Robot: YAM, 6 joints.
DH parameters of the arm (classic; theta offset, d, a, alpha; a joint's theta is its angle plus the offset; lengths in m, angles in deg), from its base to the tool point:
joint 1: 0 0.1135 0.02 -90
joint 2: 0 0 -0.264 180
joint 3: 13.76 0 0.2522 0
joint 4: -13.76 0 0.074 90
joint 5: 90 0 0 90
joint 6: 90 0.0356 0 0
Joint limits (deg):
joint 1: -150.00..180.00
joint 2: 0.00..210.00
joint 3: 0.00..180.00
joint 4: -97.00..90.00
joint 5: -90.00..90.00
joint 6: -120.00..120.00
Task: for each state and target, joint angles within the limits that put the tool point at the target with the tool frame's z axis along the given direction. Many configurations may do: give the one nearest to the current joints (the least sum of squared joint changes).
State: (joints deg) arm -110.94 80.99 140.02 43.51 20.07 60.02
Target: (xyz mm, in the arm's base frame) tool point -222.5 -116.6 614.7 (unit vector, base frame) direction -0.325 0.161 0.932
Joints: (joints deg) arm -149.89 88.53 106.27 60.13 17.60 60.02
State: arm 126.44 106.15 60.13 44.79 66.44 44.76
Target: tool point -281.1 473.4 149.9 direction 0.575 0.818 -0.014
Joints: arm 124.17 145.13 105.24 37.63 69.26 44.76
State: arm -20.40 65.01 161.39 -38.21 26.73 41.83
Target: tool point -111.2 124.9 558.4 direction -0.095 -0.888 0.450
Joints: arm -55.44 32.12 119.35 -53.64 35.59 41.83
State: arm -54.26 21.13 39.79 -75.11 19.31 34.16
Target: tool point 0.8 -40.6 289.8 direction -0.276 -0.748 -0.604
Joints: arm -52.77 22.77 47.21 -79.09 42.24 34.16
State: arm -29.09 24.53 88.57 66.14 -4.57 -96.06
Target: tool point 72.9 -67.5 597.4 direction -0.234 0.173 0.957
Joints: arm -42.20 67.34 86.05 88.13 1.66 -96.06
